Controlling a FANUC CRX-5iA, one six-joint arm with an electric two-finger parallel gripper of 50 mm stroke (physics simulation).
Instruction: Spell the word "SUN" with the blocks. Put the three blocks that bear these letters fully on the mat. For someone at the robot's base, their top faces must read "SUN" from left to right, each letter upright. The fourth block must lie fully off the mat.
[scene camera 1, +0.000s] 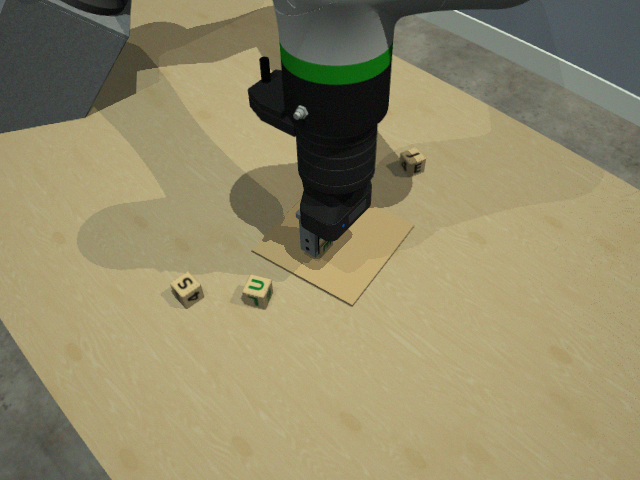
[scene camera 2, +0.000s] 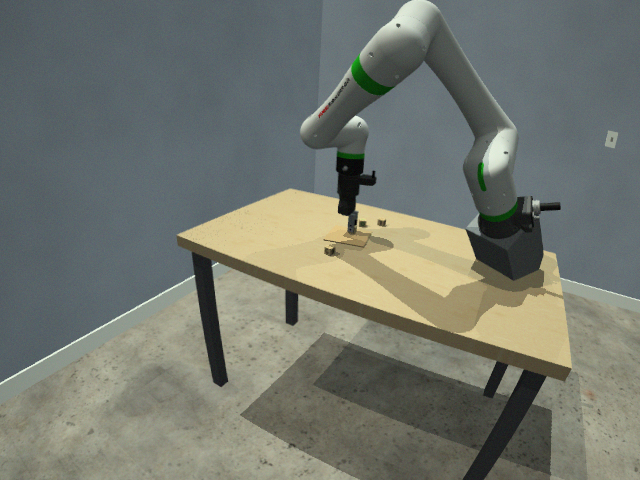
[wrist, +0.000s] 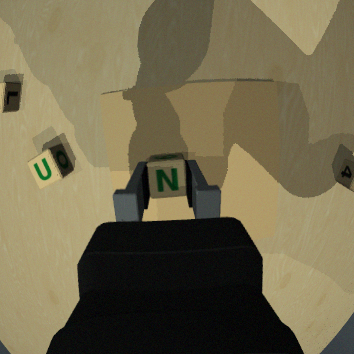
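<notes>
My gripper (scene camera 1: 320, 246) (scene camera 2: 352, 227) (wrist: 166, 174) is shut on the N block (wrist: 167, 179), low over the mat (scene camera 1: 356, 286) (scene camera 2: 334, 237) (wrist: 257, 212). The green N faces up and reads upright in the wrist view, towards the mat's left side there. Whether the block touches the mat is unclear. The U block (scene camera 1: 256, 291) (scene camera 2: 362, 223) (wrist: 44, 168) lies off the mat with its green U up, turned askew. The S block (scene camera 1: 187, 289) (scene camera 2: 381, 222) lies beyond it, S up; its part (wrist: 11, 97) at the wrist view's left edge shows a dark side letter.
The fourth block (scene camera 1: 413, 161) (scene camera 2: 329, 250) (wrist: 346, 171) lies off the mat on the opposite side from U and S, a J-like letter up. The robot's dark base (scene camera 1: 46, 67) (scene camera 2: 509, 250) stands at the table's far end in scene camera 1. Arm shadows cross the table and mat.
</notes>
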